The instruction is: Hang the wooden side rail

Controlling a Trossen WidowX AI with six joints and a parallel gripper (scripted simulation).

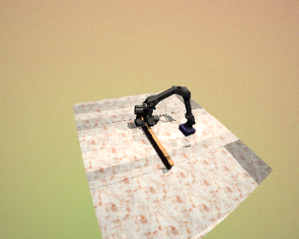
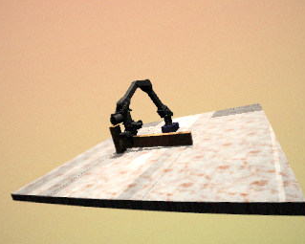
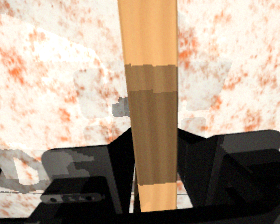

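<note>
Right now my gripper tip is 110 mm to the left of the headboard post and 40 mm below it.
</note>
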